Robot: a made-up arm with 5 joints.
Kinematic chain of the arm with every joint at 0, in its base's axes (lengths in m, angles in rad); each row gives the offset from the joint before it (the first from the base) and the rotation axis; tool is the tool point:
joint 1: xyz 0 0 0.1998 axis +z
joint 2: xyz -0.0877 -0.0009 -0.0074 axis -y
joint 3: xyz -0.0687 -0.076 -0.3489 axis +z
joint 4: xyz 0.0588 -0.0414 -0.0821 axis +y
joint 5: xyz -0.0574 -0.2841 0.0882 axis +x
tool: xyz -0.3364 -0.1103 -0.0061
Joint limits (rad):
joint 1: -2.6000..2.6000
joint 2: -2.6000..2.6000
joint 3: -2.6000..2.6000
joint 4: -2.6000..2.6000
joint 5: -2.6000..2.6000
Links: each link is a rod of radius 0.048 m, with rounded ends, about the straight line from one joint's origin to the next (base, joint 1, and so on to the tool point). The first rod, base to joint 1, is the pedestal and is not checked.
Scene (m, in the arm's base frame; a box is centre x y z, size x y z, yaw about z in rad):
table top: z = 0
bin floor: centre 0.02 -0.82 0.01 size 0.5 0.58 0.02 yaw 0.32
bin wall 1: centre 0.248 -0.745 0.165 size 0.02 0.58 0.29 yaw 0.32
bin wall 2: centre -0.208 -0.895 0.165 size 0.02 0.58 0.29 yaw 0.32
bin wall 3: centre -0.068 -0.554 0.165 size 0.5 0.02 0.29 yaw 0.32
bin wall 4: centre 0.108 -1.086 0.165 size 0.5 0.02 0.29 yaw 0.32
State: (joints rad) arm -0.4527 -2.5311 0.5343 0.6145 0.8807
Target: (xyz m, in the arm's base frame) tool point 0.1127 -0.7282 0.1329
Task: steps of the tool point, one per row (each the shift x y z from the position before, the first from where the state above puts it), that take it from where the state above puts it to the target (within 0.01 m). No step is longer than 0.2 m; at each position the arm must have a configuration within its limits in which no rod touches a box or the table.
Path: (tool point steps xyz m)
1: 0.0670 0.0204 0.1190
2: 0.0937 0.0456 0.0989
3: 0.1162 0.0619 0.0659
4: 0.1298 0.0697 0.0264
5: 0.1317 0.0720 -0.0134
6: -0.0393 -0.0429 -0.0947
7: -0.0493 -0.0716 -0.0773
8: -0.0416 -0.0988 -0.0557
9: -0.0183 -0.1172 -0.0323
10: 0.0168 -0.1216 -0.0080
11: 0.0589 -0.1085 0.0167
12: 0.0002 -0.0219 -0.1642
13: -0.0002 0.0219 -0.1636

